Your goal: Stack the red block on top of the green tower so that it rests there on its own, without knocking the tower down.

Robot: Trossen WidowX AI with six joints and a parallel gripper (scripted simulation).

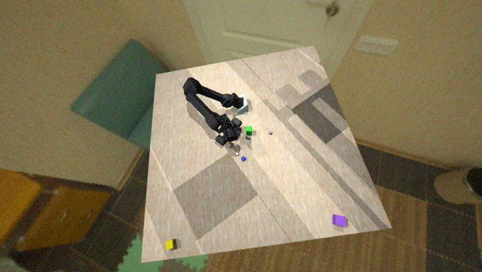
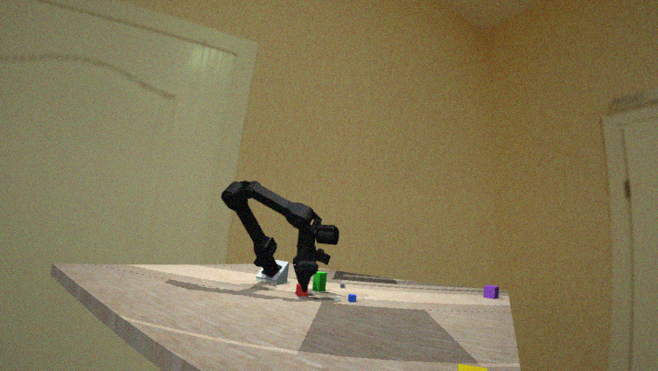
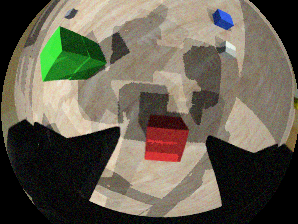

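My gripper tip is right at the red block. The rest, counted from my gripper tip: tiny dark cube (2 cm behind, 25 cm to the left, 1 cm below); small white cube (12 cm ahead, 4 cm to the left, 1 cm below); blue cube (15 cm ahead, 8 cm to the left, 1 cm below).
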